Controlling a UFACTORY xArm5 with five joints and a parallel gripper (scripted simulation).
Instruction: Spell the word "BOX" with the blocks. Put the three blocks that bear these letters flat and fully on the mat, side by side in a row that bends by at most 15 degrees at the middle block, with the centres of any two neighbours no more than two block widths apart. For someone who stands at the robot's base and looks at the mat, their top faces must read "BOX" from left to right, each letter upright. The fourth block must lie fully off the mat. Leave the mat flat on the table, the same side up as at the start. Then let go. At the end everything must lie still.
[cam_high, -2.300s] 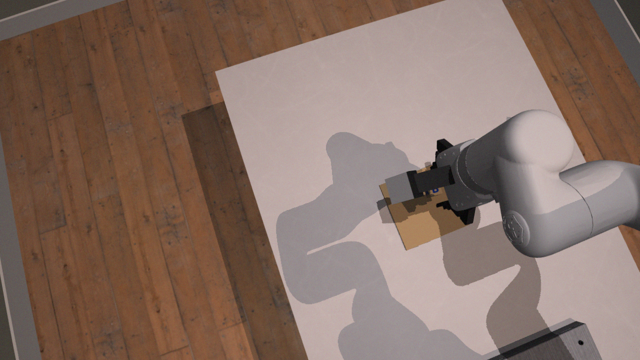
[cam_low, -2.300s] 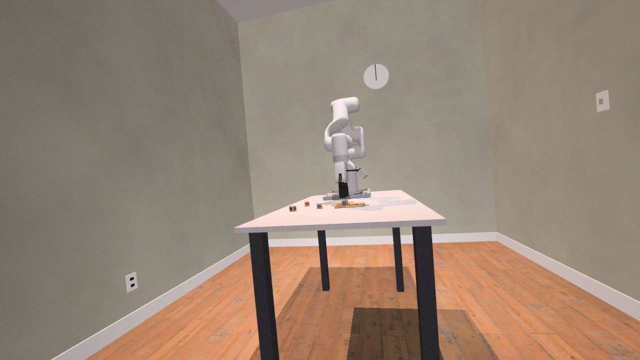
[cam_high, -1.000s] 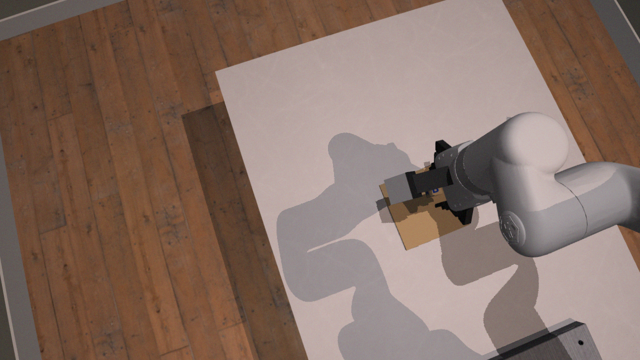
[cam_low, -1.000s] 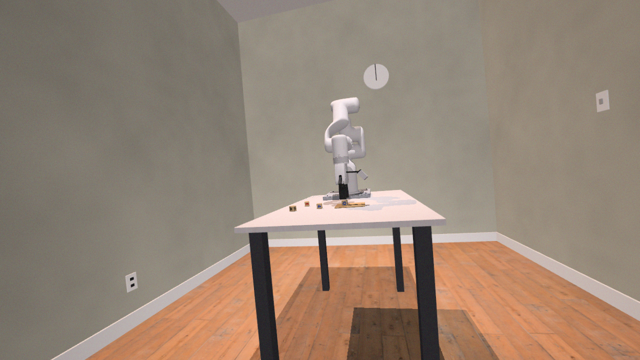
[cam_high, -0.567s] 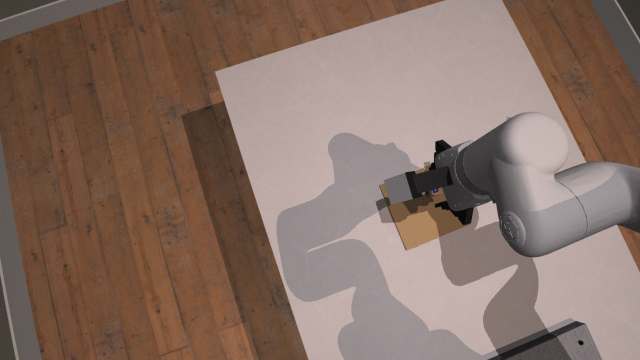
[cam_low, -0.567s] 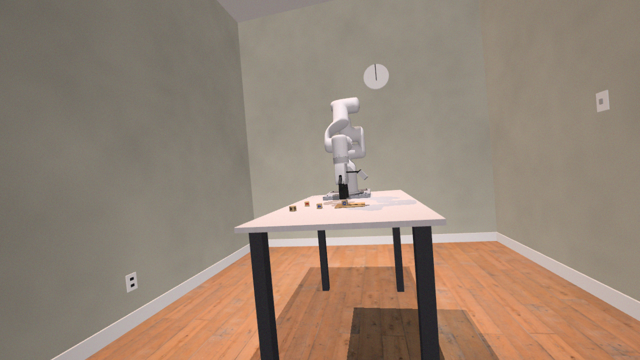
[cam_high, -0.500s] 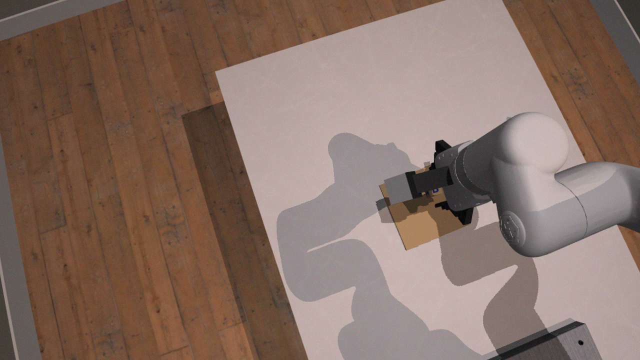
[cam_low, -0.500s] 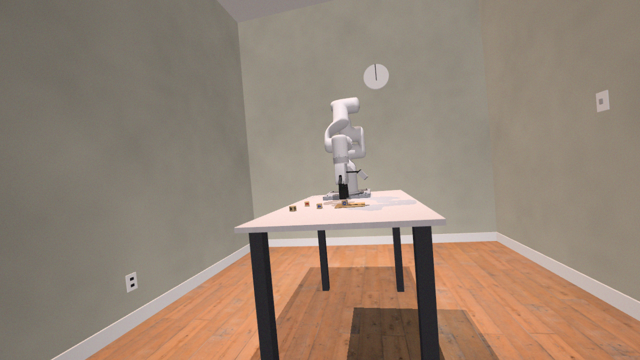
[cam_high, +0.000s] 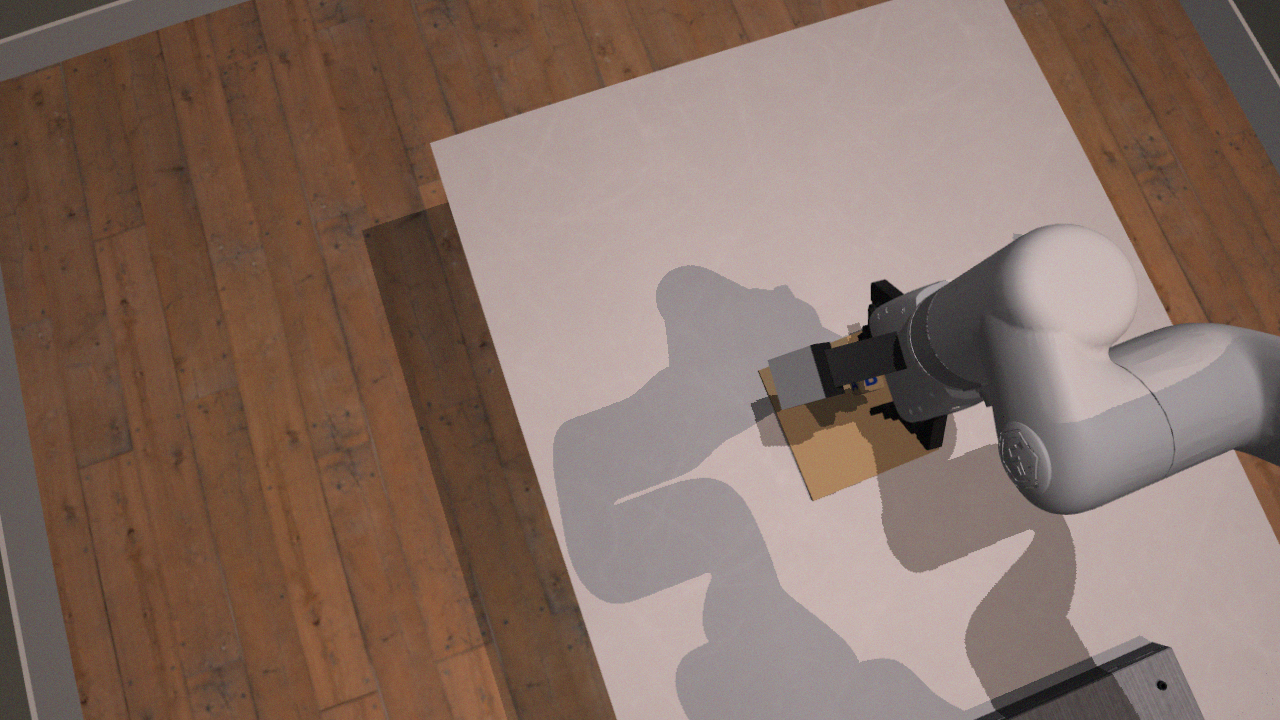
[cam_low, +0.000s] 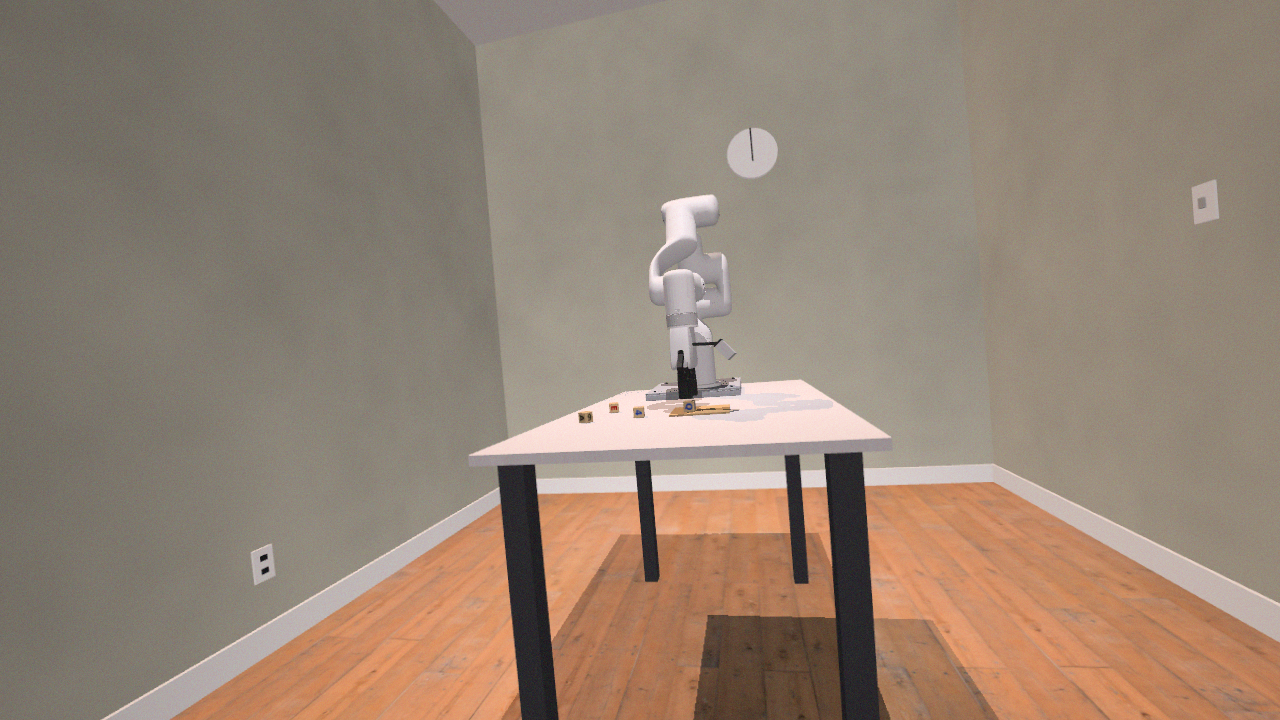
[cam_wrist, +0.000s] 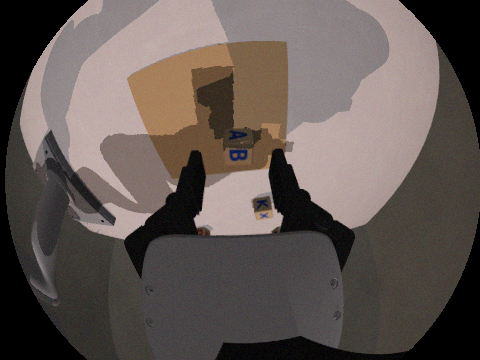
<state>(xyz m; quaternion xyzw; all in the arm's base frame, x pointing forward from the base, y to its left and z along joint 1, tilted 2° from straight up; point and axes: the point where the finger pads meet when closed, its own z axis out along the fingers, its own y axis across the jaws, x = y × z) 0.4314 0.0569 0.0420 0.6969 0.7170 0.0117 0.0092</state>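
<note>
Right now my hand is 20 mm past the tan mat, 20 mm to the right of it and 50 mm above it.
</note>
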